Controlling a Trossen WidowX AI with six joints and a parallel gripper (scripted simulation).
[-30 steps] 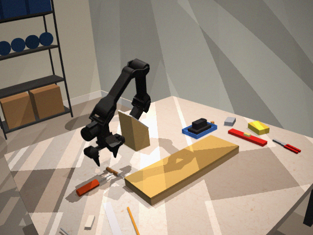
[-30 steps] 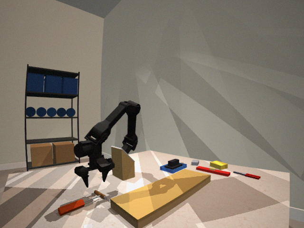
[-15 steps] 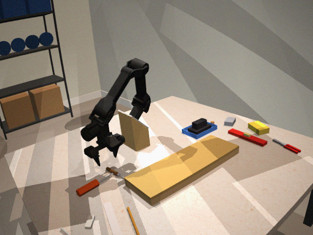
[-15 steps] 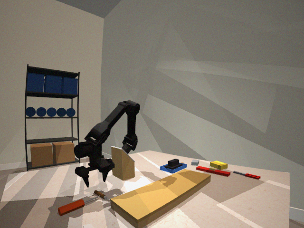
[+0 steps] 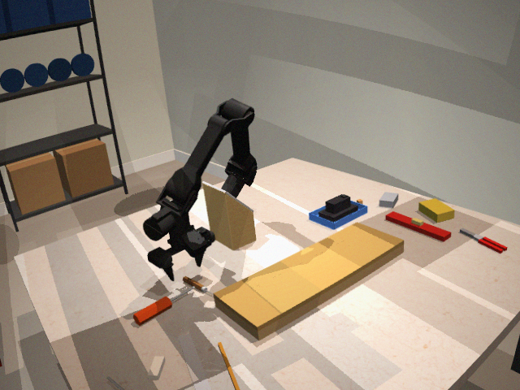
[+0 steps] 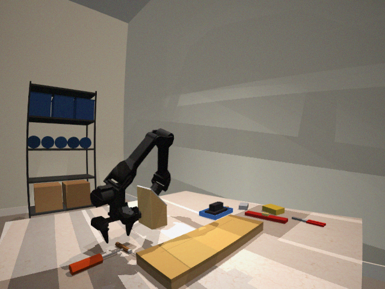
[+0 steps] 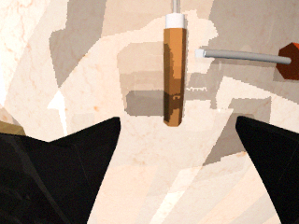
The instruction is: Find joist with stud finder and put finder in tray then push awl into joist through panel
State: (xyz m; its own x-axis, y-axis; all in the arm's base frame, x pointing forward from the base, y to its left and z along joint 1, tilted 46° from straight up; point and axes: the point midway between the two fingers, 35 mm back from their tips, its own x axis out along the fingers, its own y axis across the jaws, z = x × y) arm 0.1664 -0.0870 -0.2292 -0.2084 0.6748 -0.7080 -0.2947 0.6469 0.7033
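Now: the awl 60 mm ahead of my gripper tip, 20 mm to the left of it and 20 mm below it. The rest, counted from my gripper tip: pencil (370 mm ahead, 50 mm to the right, 30 mm below); ruler (360 mm ahead, 120 mm to the right, 30 mm below); blue tray (570 mm to the left, 70 mm behind, 20 mm below).
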